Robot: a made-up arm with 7 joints.
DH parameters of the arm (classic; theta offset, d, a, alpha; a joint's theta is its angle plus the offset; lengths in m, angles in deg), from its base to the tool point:
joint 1: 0 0.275 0 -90
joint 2: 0 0 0 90
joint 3: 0 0.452 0.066 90
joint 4: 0 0 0.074 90
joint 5: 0 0.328 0 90
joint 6: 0 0 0.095 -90
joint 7: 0 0.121 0 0
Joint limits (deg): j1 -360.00..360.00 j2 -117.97..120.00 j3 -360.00..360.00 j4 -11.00..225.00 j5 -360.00..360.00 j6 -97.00..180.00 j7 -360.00..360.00
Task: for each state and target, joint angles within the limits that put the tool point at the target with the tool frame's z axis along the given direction. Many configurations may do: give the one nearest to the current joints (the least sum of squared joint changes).
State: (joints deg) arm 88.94 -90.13 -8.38 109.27 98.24 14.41 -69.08
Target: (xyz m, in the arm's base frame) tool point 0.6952 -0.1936 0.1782 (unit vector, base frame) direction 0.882 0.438 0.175
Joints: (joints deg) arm 121.62 -110.02 -66.19 94.97 105.55 -13.05 -69.08
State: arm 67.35 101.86 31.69 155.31 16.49 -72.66 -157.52
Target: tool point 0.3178 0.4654 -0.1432 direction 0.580 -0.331 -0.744
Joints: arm 40.77 108.91 56.73 108.78 60.90 -91.41 -157.52
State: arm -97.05 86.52 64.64 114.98 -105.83 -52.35 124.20
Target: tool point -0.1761 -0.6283 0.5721 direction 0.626 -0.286 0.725
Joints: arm -134.83 69.44 77.51 121.75 -103.87 -65.65 124.20
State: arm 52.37 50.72 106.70 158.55 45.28 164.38 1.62
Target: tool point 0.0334 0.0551 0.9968 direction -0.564 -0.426 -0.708
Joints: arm 55.30 14.59 111.76 186.58 51.83 153.11 1.62
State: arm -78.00 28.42 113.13 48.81 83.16 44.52 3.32
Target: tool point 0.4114 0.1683 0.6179 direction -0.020 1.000 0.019
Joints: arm -81.16 30.38 119.51 56.16 81.66 43.91 3.32
